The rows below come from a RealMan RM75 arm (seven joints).
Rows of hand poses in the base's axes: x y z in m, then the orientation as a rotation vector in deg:
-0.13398, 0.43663, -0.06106, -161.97, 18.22, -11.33
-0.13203, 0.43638, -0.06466, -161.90, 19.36, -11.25
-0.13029, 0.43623, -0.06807, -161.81, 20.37, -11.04
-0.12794, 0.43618, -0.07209, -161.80, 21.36, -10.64
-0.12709, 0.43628, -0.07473, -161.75, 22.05, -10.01
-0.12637, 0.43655, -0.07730, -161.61, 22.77, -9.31
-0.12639, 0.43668, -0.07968, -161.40, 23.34, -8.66
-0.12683, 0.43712, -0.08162, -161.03, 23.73, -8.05
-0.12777, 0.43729, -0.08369, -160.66, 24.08, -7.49
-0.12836, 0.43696, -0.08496, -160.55, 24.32, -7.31
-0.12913, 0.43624, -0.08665, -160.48, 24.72, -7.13
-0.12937, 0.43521, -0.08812, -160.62, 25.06, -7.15
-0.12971, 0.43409, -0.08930, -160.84, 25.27, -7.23
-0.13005, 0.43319, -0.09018, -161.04, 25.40, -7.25
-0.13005, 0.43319, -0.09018, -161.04, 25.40, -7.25
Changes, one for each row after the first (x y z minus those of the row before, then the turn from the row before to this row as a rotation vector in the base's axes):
0.00195, -0.00025, -0.00360, 0.02, 0.17, -0.78
0.00174, -0.00015, -0.00341, 0.06, 0.24, -0.67
0.00235, -0.00005, -0.00402, 0.00, 0.38, -0.64
0.00085, 0.00010, -0.00264, 0.09, 0.49, -0.41
0.00072, 0.00027, -0.00257, 0.18, 0.53, -0.43
-0.00002, 0.00013, -0.00238, 0.25, 0.47, -0.33
-0.00044, 0.00044, -0.00194, 0.41, 0.40, -0.22
-0.00094, 0.00017, -0.00207, 0.41, 0.36, -0.20
-0.00059, -0.00033, -0.00127, 0.11, 0.13, -0.15
-0.00077, -0.00072, -0.00169, 0.05, 0.16, -0.26
-0.00024, -0.00103, -0.00147, -0.18, 0.05, -0.23
-0.00034, -0.00112, -0.00118, -0.25, 0.01, -0.14
-0.00034, -0.00090, -0.00088, -0.21, 0.04, -0.08
0.00000, 0.00000, 0.00000, 0.00, 0.00, 0.00

